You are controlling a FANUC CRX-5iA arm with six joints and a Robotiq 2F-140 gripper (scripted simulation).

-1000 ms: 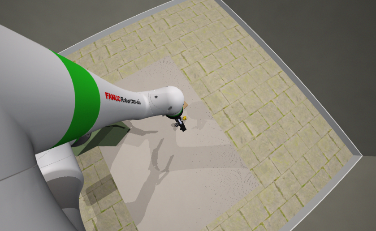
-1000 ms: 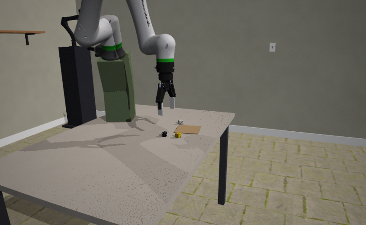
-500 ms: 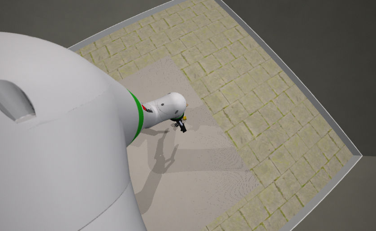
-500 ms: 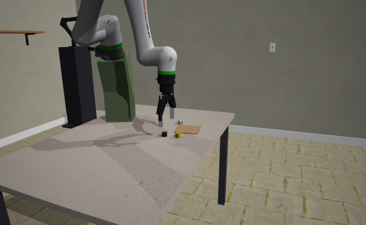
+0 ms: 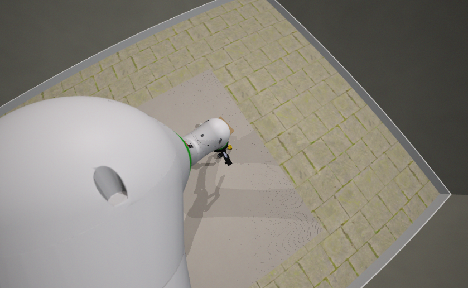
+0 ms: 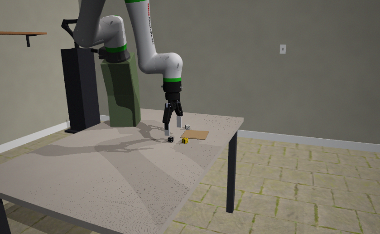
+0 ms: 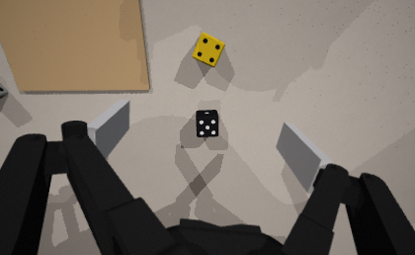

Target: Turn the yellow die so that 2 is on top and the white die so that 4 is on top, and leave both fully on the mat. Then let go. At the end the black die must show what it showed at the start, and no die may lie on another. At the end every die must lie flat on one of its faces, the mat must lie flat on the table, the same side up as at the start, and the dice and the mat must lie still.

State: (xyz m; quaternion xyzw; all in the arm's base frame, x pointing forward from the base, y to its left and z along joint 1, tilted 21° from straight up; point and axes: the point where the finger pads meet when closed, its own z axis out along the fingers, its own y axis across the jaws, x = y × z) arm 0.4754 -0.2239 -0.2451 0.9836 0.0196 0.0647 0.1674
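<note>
My gripper is now 20 mm past the black die and 60 mm above it. Round my hand: tan mat: 70 mm ahead, 150 mm to the left, 70 mm below; then white die: 20 mm behind, 230 mm to the left, 60 mm below; then yellow die: 60 mm ahead, 10 mm to the left, 60 mm below.
</note>
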